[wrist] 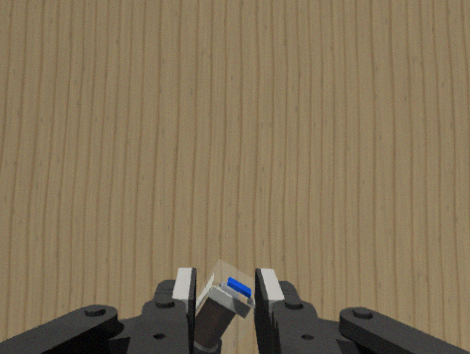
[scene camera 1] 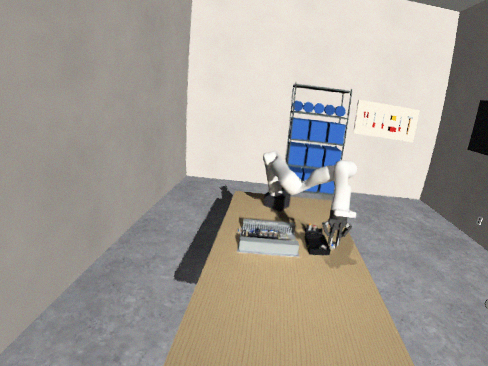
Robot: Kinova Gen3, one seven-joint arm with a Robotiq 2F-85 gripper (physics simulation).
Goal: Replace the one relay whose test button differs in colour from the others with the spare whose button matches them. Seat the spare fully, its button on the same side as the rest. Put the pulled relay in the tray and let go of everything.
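Places are measured from the arm's base along level axes (x up, y left, z back), in centimetres.
Pixels of known places: gripper, fingertip midpoint: [wrist: 225, 292] [scene camera 1: 333, 245]; arm's base at its link origin: [scene camera 1: 275, 192].
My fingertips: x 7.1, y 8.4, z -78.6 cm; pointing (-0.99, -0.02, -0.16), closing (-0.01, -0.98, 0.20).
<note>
For each thing: its top centre in the pictures, then the offset to it from my fingertips. "pt": a spot on its surface instead. Level surfaces: height alone.
- clear-cased relay with a blue test button, top centre: [wrist: 212, 334] dx +0.9, dy +0.7, dz +1.3 cm
- black tray at a spot on its surface: [scene camera 1: 318, 252] pt dx -15.9, dy +2.9, dz +16.9 cm
- open grey enclosure at its top centre: [scene camera 1: 269, 241] dx -11.3, dy -23.0, dz +21.9 cm
- ribbed wooden table at its surface level: dx -17.6 cm
My gripper [scene camera 1: 334, 242] [wrist: 225, 292] is shut on a clear-cased relay with a blue test button [wrist: 239, 287]. The relay sits tilted between the fingers, its brown body showing in the wrist view. In the scene view the fingers point down beside the right front part of the black tray [scene camera 1: 318, 252]; their exact height is hard to tell. The open grey enclosure [scene camera 1: 268, 245] stands left of the tray, with a row of relays [scene camera 1: 267, 233] inside. Their button colours are too small to tell. Small light and reddish items [scene camera 1: 312, 227] show at the tray's back end.
The ribbed wooden table [scene camera 1: 280, 305] [wrist: 225, 125] carries the enclosure and tray. The table's right edge is close to the gripper. The arm [scene camera 1: 320, 177] arches over from its base behind the enclosure. A shelf rack [scene camera 1: 322, 88] with blue bins stands far behind.
</note>
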